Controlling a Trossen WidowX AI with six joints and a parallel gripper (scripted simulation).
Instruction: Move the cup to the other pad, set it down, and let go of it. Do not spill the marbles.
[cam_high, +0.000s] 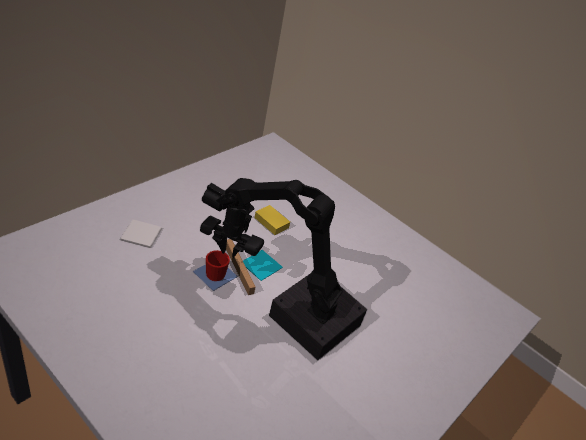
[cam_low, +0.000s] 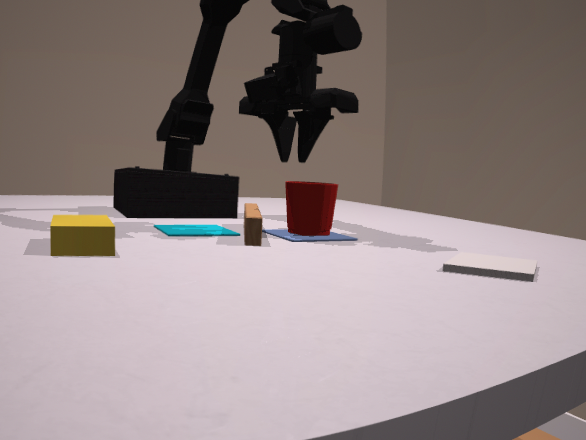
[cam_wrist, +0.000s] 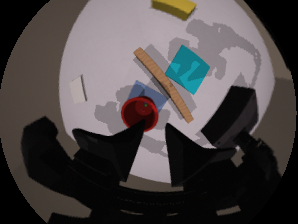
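My gripper tip is now 30 mm short of the red cup, 20 mm to the right of it and 60 mm above it. The rest, counted from my gripper tip: wooden bar: 60 mm to the right, 90 mm below; yellow block: 100 mm ahead, 310 mm to the right, 90 mm below; white slab: 310 mm ahead, 100 mm to the left, 100 mm below.
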